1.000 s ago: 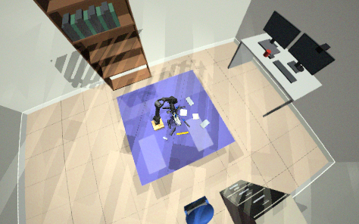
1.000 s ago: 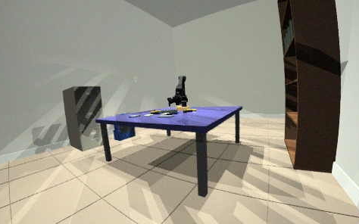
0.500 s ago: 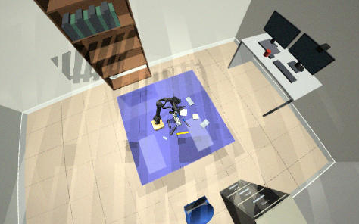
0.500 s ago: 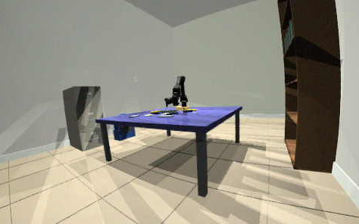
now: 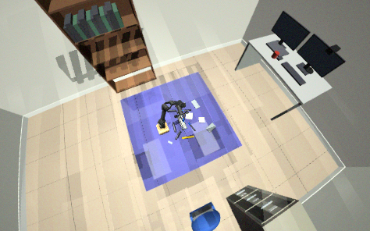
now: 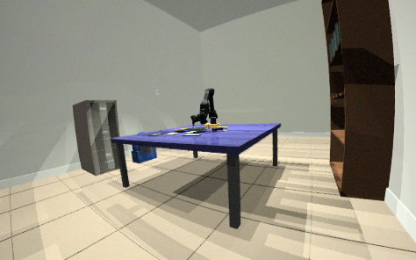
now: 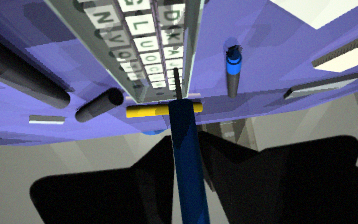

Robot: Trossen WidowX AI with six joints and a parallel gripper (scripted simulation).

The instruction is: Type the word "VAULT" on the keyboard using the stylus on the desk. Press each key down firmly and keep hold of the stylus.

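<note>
Now: gripper tip 11 cm short of the white paper, 7 cm to the right of it and 8 cm above it. Also, from my gripper tip: blue stylus (1 cm below); yellow pen (2 cm behind, 20 cm to the right, 7 cm below).
</note>
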